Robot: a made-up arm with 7 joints.
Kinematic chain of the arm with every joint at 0, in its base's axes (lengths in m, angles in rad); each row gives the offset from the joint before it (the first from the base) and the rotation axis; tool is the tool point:
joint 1: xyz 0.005 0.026 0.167 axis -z
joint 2: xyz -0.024 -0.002 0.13 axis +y
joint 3: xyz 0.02 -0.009 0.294 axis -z
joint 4: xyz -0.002 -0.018 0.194 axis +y
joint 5: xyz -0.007 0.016 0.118 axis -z
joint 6: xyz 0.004 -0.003 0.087 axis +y
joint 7: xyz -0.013 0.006 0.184 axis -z
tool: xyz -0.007 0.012 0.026
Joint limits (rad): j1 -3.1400..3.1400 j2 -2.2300..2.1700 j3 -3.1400..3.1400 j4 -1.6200..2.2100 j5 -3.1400..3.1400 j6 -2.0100..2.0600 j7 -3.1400..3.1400
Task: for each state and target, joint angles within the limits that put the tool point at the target. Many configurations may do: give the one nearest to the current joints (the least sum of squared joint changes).
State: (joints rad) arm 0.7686 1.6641 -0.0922 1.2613 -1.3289 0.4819 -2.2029
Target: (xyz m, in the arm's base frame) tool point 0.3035 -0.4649 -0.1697
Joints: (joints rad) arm 1.0389 1.6806 0.0897 1.1343 -1.3348 0.3527 -2.1937
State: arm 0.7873 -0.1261 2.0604 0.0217 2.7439 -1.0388 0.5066
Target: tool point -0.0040 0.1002 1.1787
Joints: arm 0.8975 -0.1157 1.9993 -0.4029 2.7949 -0.4830 0.5394
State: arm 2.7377 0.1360 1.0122 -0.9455 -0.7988 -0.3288 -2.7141
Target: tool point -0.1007 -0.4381 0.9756
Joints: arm 2.3487 0.6490 1.3173 -0.6968 -0.8057 -0.0352 -2.7308
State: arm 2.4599 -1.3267 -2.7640 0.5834 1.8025 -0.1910 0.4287
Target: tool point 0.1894 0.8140 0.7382
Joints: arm 1.8209 -1.0394 -2.8007 0.0520 1.7657 -0.0616 0.4264
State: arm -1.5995 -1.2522 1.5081 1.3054 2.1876 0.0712 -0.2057
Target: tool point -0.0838 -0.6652 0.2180
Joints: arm -0.8402 -1.4840 1.8698 1.4613 2.1770 0.1845 -0.1913
